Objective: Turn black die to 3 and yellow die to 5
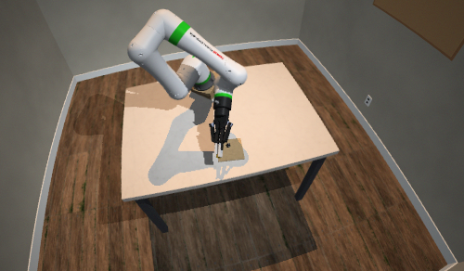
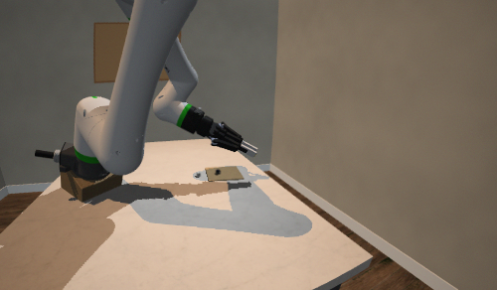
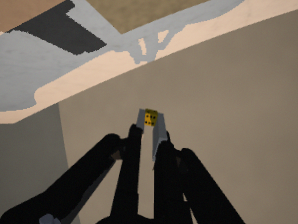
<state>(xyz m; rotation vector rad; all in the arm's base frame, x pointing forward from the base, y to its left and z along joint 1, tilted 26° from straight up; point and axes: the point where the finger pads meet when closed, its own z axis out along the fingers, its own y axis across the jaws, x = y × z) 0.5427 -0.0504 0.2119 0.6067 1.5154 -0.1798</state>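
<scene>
The yellow die lies 2 cm below my hand, 2 cm ahead of it and 1 cm to the right of it. From my hand the other things lie so: tan mat (12 cm below, 9 cm to the left, 6 cm behind); then white die (16 cm behind, 11 cm below, 10 cm to the left); then black die (11 cm below, 9 cm to the left, 8 cm behind).
</scene>
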